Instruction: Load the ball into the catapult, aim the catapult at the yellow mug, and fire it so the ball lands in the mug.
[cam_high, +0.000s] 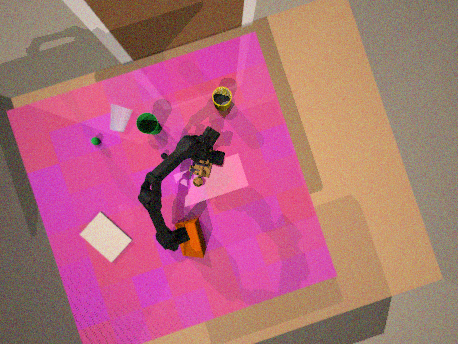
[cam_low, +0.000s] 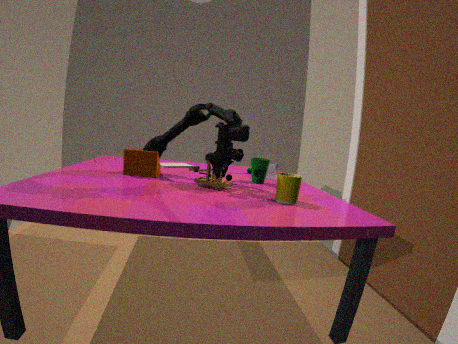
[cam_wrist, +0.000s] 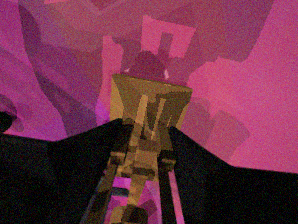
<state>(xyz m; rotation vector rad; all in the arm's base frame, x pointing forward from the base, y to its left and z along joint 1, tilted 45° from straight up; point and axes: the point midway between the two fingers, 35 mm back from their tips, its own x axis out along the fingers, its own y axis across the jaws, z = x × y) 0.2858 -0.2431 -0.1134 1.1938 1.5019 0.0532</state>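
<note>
Right now my gripper tip is 9 cm short of the dark ball, 18 cm to the right of it and 3 cm above it. Also, from my gripper tip: yellow mug 21 cm ahead, 19 cm to the right, 1 cm below; then green mug 24 cm ahead, 17 cm to the left, 1 cm below; then wooden catapult 4 cm behind, 6 cm to the left, 2 cm above.
</note>
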